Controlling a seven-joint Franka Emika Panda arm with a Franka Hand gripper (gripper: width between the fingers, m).
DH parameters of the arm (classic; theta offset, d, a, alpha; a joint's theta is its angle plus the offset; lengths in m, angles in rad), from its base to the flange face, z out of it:
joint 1: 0 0.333 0 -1.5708
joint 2: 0 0 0 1.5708
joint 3: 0 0.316 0.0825 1.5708
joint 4: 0 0 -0.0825 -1.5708
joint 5: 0 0.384 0 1.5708
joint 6: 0 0 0.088 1.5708
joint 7: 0 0.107 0 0
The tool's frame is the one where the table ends.
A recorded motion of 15 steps. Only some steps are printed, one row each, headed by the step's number.
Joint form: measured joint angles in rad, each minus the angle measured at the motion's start. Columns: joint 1, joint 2, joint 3, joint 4, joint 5, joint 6, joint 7.
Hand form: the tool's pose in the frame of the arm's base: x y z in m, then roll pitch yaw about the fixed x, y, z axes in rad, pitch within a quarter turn. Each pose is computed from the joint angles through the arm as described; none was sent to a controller.
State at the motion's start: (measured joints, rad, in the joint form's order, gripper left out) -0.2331 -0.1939 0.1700 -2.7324 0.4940 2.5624 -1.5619
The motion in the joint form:
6: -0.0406 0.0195 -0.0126 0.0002 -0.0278 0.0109 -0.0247
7: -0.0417 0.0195 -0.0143 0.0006 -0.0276 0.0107 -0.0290
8: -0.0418 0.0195 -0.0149 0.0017 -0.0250 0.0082 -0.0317
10: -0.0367 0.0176 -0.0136 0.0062 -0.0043 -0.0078 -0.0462
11: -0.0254 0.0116 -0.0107 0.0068 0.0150 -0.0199 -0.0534
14: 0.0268 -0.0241 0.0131 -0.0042 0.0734 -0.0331 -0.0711
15: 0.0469 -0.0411 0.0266 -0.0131 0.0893 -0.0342 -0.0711
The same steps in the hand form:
6: 0.3911 -0.0557 0.2764 -3.1188 -0.2249 1.0729
7: 0.3911 -0.0568 0.2765 -3.1199 -0.2255 1.0744
8: 0.3913 -0.0569 0.2767 -3.1186 -0.2275 1.0745
10: 0.3919 -0.0537 0.2777 -3.1084 -0.2410 1.0792
11: 0.3920 -0.0476 0.2792 -3.1012 -0.2530 1.0855
14: 0.3905 -0.0182 0.2875 -3.1077 -0.2850 1.1350
15: 0.3882 -0.0057 0.2903 -3.1127 -0.2911 1.1567

